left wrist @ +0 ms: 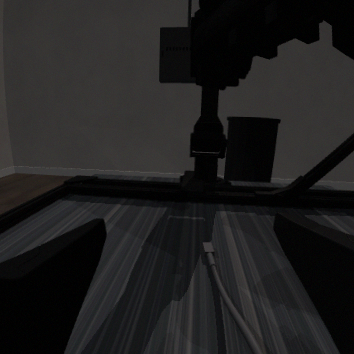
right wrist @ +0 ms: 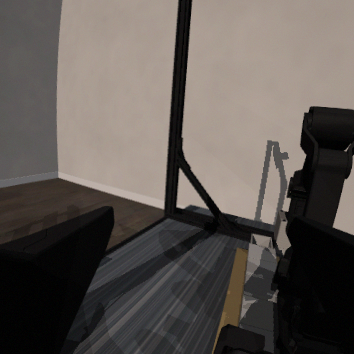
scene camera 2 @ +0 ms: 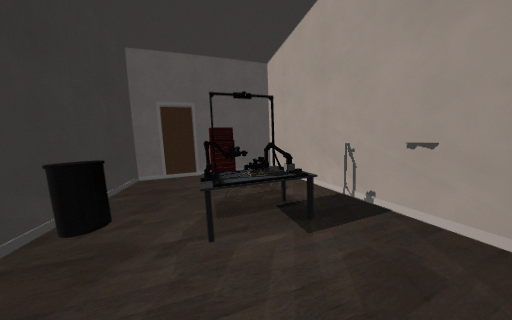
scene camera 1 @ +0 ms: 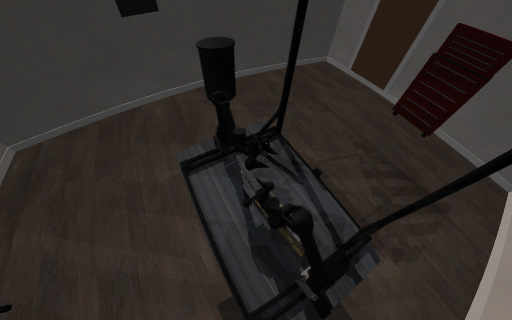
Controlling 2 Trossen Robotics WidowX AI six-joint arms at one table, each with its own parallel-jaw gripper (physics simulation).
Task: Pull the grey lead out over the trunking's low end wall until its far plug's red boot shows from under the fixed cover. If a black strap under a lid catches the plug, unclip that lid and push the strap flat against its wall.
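Frame: origin at the left arm's base, x ahead, y left, z up, level; millimetres.
Seen in the pictures: left gripper, fingertip midpoint: [left wrist: 190,224] [scene camera 2: 246,166] [scene camera 1: 249,182]; right gripper, fingertip midpoint: [right wrist: 202,219] [scene camera 1: 273,160]; left arm's base, origin of the base link: [scene camera 2: 289,163] [scene camera 1: 315,282]; right arm's base, origin of the base link: [left wrist: 204,178] [scene camera 2: 207,177] [scene camera 1: 223,140].
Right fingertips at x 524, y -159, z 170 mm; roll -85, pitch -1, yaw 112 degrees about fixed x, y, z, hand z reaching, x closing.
Note:
Offsets run from my right fingertips to a thing's top centre. "spot": to the spot under its first point. Level surfaces: height alone.
The grey lead @(spot: dx +70, dy +72, dz -249 mm) [left wrist: 227,300] lies on the table in the left wrist view, its pale near plug @(dx +156, dy +73, dz -261 mm) [left wrist: 208,247] pointing away between my left fingers. My left gripper [scene camera 1: 251,186] [left wrist: 190,224] is open, low over the lead's end, with nothing between its fingers. My right gripper [scene camera 1: 271,159] [right wrist: 202,219] is open and empty, raised above the table. The pale trunking [right wrist: 261,275] runs along an ochre board @(dz -245 mm) [right wrist: 231,300] [scene camera 1: 294,246], partly hidden by my left arm. The far plug's red boot does not show. Lids, fixed cover and strap cannot be told apart in the dark.
Black frame posts [scene camera 1: 292,65] [right wrist: 176,125] rise from the edge of the table @(dz -269 mm) [scene camera 1: 215,215]. The left arm stands over the trunking. A pale block [scene camera 2: 289,167] is by its base. A black bin [scene camera 1: 217,70] [scene camera 2: 77,200] and a red cabinet [scene camera 1: 450,75] stand beyond the table.

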